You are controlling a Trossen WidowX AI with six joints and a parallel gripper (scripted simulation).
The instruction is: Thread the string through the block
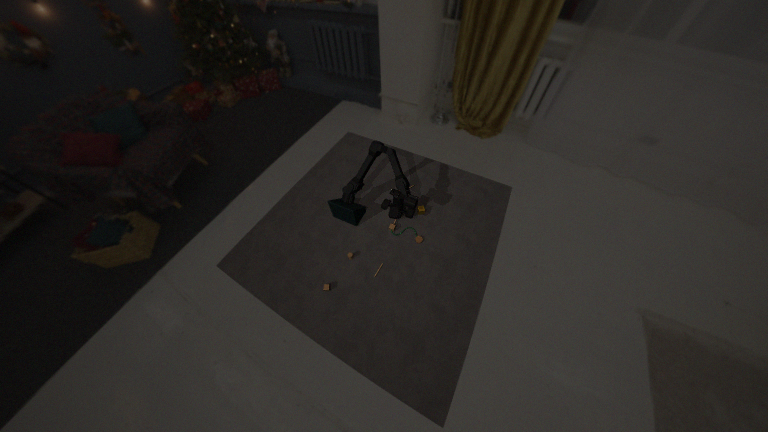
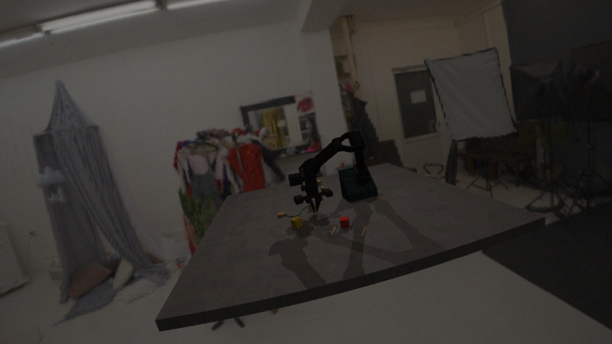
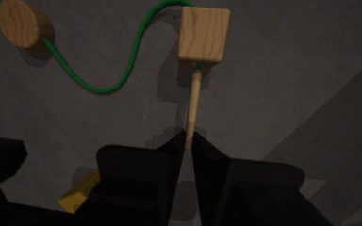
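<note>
My gripper tip is now 1 cm short of the wooden block, 8 cm to the left of it and 1 cm below it. Also, from my gripper tip: round wooden button 17 cm ahead, 7 cm to the right; yellow cube 10 cm ahead, 10 cm to the left, 1 cm above; thin wooden stick 4 cm to the right, 1 cm above.
</note>
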